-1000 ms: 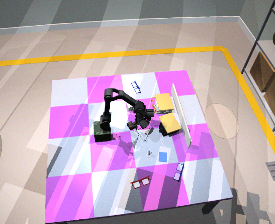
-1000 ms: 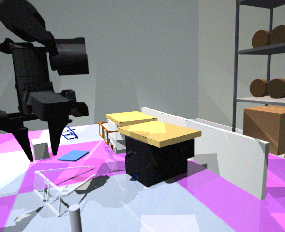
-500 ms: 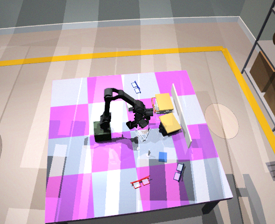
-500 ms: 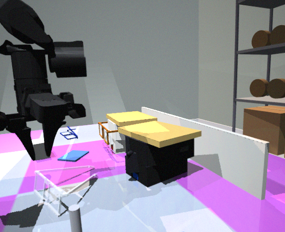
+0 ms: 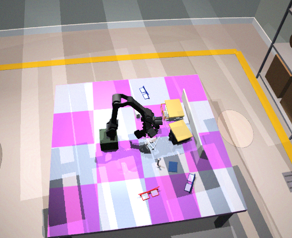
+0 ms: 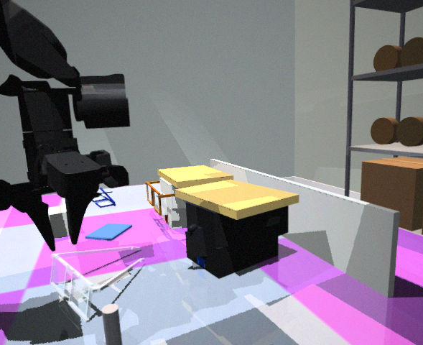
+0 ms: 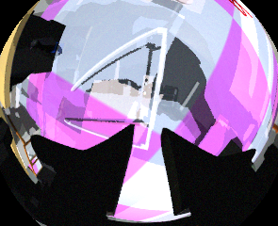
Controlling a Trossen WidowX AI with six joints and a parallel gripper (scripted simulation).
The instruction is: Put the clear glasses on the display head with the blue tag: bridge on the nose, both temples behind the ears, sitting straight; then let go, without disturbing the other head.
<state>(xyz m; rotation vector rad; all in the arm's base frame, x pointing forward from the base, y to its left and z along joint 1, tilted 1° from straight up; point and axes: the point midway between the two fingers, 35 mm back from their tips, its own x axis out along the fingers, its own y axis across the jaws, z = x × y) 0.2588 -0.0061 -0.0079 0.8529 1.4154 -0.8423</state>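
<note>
The grey peg lies 6 cm ahead of my gripper tip, 21 cm to the right of it and 4 cm below it. Also, from my gripper tip: white cube (5 cm behind, 25 cm to the left, 4 cm below); then black display head (23 cm ahead); then white display head (21 cm ahead, 22 cm to the left).
</note>
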